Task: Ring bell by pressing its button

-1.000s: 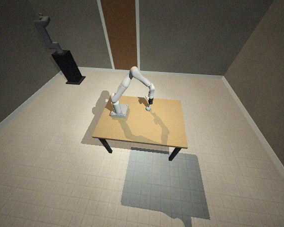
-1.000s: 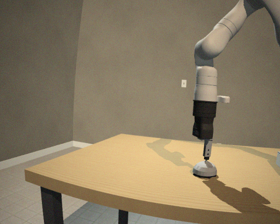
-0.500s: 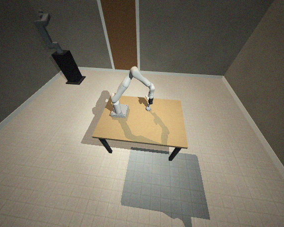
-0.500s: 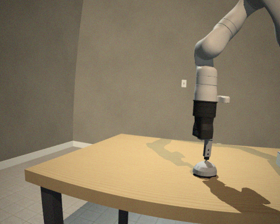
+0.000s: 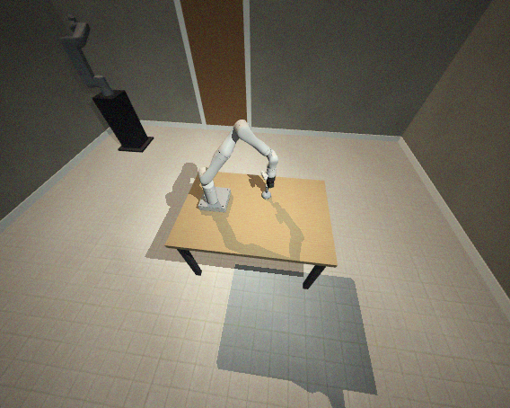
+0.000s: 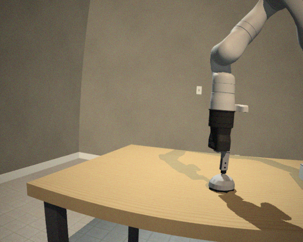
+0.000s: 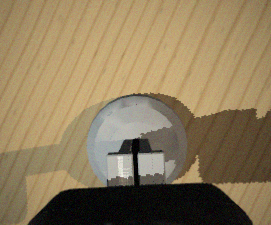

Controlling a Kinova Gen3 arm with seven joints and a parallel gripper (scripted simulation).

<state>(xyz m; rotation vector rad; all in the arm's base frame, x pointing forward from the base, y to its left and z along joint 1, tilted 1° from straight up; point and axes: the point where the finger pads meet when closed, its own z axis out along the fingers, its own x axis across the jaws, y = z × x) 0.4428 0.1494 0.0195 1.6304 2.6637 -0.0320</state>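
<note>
The black button lies 30 mm below my hand. From my hand the other things lie so: grey dome bell: 40 mm below.
</note>
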